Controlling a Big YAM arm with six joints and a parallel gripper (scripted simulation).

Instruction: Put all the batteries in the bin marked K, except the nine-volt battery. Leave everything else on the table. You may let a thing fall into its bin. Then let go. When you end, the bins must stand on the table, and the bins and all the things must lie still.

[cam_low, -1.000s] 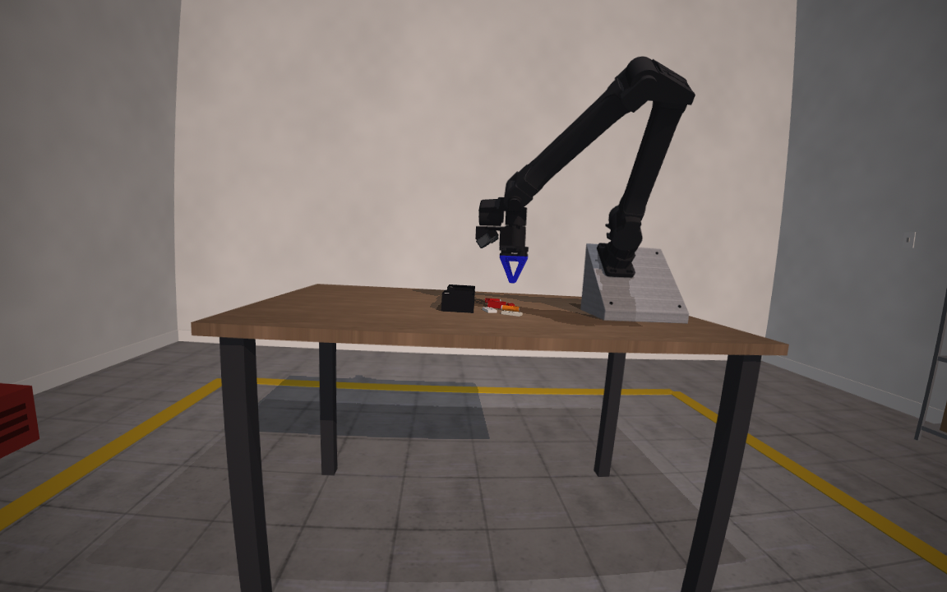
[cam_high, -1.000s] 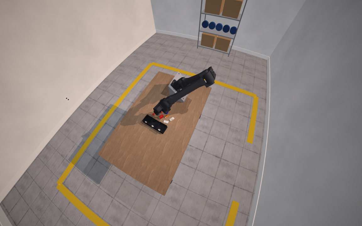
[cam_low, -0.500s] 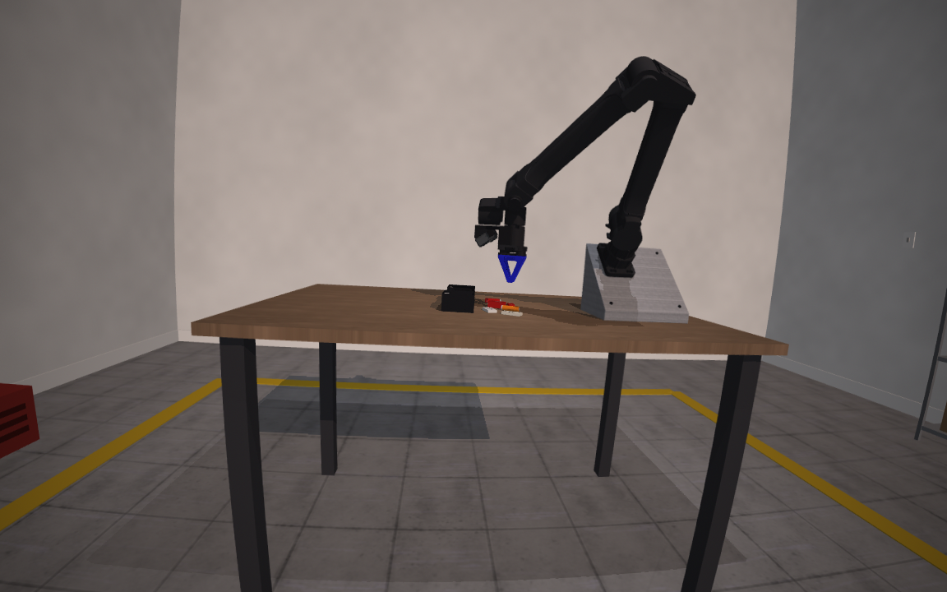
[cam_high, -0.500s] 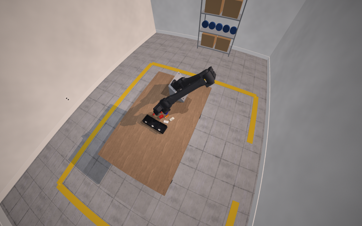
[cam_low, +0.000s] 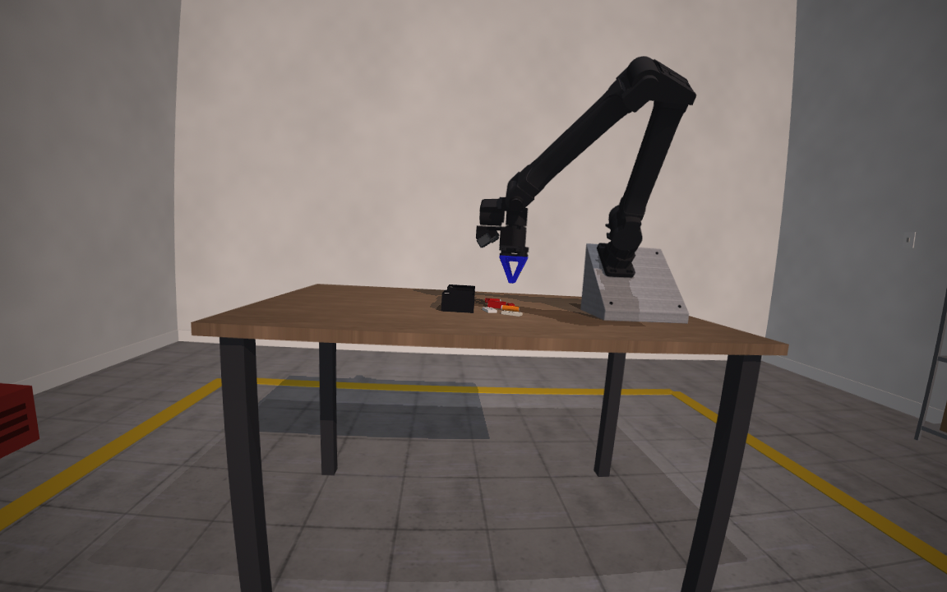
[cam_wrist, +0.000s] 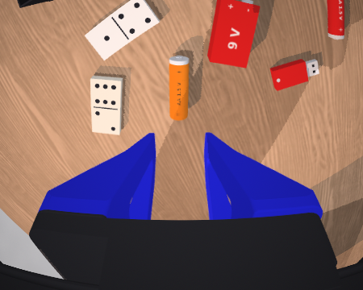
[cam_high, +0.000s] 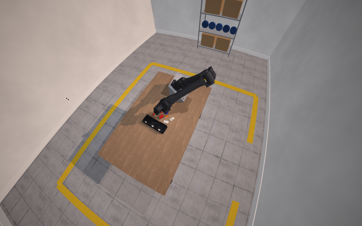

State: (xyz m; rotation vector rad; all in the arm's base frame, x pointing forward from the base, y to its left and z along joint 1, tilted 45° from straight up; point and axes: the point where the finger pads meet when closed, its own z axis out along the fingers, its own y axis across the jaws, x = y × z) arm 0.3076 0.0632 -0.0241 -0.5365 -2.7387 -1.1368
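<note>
The orange cylindrical battery is 8 cm below my hand. Also, from my hand: red nine-volt battery (4 cm ahead, 6 cm to the right, 8 cm below); then red USB stick (2 cm behind, 10 cm to the right, 8 cm below); then red cylindrical battery (3 cm ahead, 14 cm to the right, 8 cm below).
</note>
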